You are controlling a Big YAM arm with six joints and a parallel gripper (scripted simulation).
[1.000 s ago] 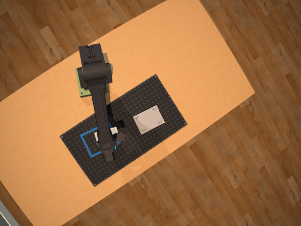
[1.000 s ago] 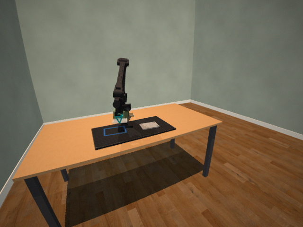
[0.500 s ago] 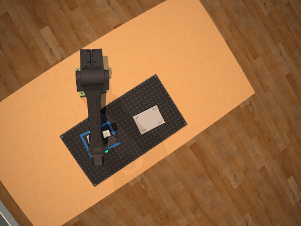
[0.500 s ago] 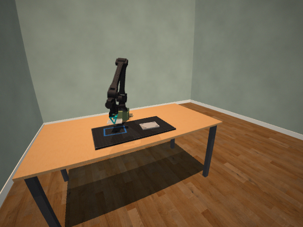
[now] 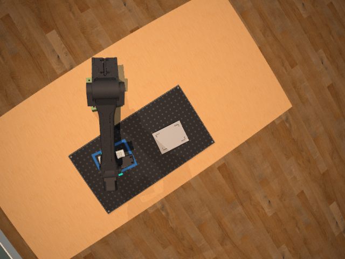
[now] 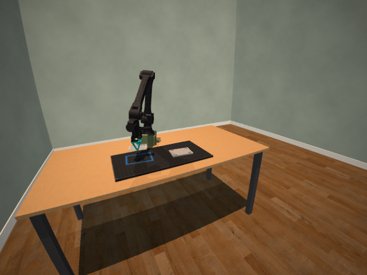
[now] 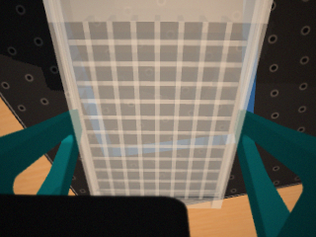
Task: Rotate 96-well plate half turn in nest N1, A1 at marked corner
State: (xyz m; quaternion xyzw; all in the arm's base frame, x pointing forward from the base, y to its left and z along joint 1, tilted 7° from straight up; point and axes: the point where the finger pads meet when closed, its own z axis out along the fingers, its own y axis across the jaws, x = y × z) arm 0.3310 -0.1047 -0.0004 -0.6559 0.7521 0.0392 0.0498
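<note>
My gripper is now 10 mm above the 96-well plate. From my hand the other things lie so: plate nest N1: 320 mm to the left, 80 mm below, 10 mm ahead.
</note>
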